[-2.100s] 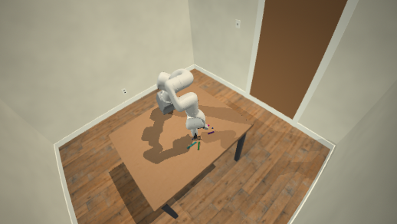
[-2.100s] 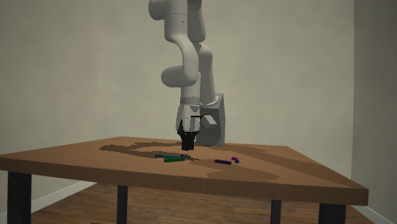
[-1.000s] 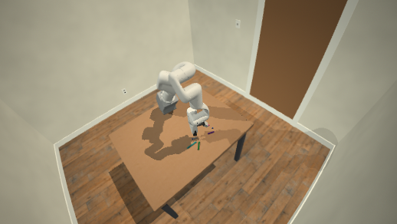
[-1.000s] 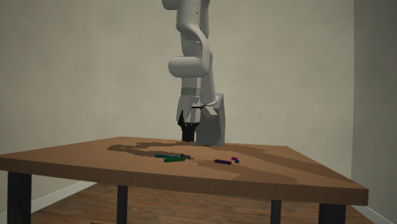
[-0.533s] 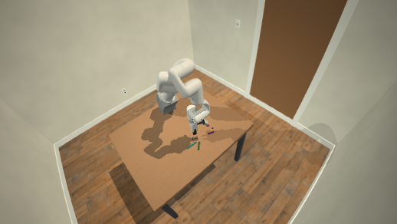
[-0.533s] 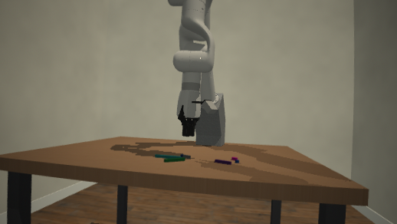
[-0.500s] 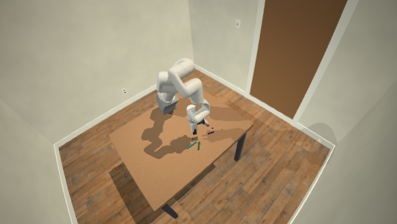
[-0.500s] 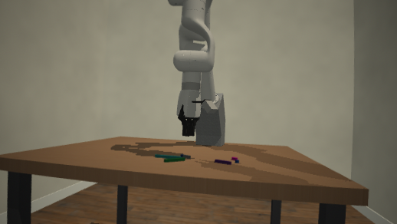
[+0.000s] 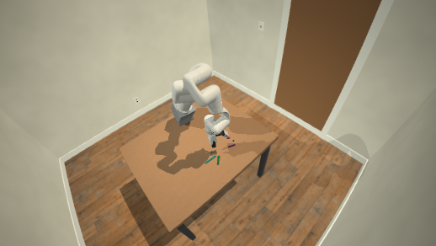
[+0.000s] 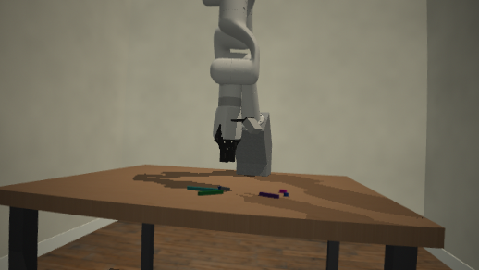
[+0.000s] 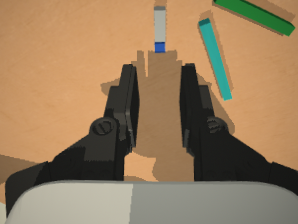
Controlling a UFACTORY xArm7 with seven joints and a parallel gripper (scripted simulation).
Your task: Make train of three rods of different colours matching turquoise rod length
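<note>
Now: the purple rod 70 mm ahead of my hand, 140 mm to the left of it and 110 mm below it. From my hand the other things lie so: green rod: 80 mm ahead, 30 mm to the right, 110 mm below; small grey rod: 110 mm below; turquoise rod: 30 mm ahead, 70 mm to the right, 110 mm below.
</note>
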